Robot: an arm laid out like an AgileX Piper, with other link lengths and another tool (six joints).
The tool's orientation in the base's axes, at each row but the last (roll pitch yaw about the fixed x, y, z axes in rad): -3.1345 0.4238 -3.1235; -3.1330 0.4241 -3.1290; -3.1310 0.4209 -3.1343; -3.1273 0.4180 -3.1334; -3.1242 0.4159 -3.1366; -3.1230 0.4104 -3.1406; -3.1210 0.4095 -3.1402
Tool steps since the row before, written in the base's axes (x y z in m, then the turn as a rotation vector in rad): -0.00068 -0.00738 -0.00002 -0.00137 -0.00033 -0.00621; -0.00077 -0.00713 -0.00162 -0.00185 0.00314 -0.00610; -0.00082 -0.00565 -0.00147 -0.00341 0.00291 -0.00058; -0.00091 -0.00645 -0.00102 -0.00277 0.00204 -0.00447; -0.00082 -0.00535 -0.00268 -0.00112 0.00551 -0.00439; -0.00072 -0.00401 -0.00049 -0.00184 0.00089 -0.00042; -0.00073 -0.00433 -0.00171 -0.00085 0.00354 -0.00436
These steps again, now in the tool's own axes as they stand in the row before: 0.00075 -0.00737 -0.00026 0.00381 -0.00027 0.00510; 0.00145 -0.00711 0.00118 0.00416 0.00320 0.00479; 0.00139 -0.00563 0.00105 0.00333 0.00293 -0.00089; 0.00129 -0.00643 0.00063 0.00433 0.00210 0.00294; 0.00186 -0.00531 0.00220 0.00277 0.00558 0.00348; 0.00086 -0.00401 0.00023 0.00185 0.00089 -0.00037; 0.00136 -0.00430 0.00136 0.00251 0.00362 0.00359
